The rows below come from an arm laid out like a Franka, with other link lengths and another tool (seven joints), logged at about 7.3 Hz.
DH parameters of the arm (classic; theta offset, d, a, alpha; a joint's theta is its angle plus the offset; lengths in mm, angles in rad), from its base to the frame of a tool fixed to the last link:
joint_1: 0 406.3 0 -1.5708
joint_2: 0 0 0 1.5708
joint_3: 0 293.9 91.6 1.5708
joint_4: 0 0 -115.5 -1.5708
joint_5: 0 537.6 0 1.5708
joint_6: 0 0 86.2 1.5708
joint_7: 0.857 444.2 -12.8 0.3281
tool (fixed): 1.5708 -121.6 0 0
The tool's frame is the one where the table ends.
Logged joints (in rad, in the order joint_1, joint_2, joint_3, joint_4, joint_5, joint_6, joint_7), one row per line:
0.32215, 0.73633, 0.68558, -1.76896, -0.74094, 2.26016, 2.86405
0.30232, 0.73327, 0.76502, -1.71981, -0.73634, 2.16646, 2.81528
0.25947, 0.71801, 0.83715, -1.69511, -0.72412, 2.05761, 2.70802
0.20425, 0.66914, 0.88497, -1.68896, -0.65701, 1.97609, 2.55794
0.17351, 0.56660, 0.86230, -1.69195, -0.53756, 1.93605, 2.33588
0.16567, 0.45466, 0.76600, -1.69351, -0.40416, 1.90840, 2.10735
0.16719, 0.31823, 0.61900, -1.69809, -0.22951, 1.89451, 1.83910
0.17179, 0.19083, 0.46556, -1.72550, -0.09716, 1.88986, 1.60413
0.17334, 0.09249, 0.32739, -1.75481, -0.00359, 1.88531, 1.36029
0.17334, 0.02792, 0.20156, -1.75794, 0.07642, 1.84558, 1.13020
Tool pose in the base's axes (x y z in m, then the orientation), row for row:
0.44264, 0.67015, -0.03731, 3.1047, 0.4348, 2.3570
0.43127, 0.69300, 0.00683, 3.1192, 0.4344, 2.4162
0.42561, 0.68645, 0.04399, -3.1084, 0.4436, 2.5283
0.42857, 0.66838, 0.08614, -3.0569, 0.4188, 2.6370
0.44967, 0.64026, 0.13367, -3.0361, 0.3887, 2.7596
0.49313, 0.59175, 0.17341, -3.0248, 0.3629, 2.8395
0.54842, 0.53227, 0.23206, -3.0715, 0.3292, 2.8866
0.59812, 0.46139, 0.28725, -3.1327, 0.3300, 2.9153
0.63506, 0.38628, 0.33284, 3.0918, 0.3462, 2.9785
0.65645, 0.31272, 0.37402, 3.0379, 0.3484, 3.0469
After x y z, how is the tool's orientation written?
As angles about the fixed x, y, z axes (roll, pitch, yaw), in radians.
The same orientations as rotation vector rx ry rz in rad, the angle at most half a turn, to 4 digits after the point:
1.0297, 2.5177, -0.1833
0.9594, 2.5470, -0.1846
0.8306, 2.5896, -0.2282
0.7093, 2.6524, -0.2583
0.5540, 2.7136, -0.2470
0.4495, 2.7544, -0.2383
0.3748, 2.7948, -0.1576
0.3198, 2.7957, -0.0653
0.2153, 2.7841, 0.0295
0.1065, 2.7845, 0.1212

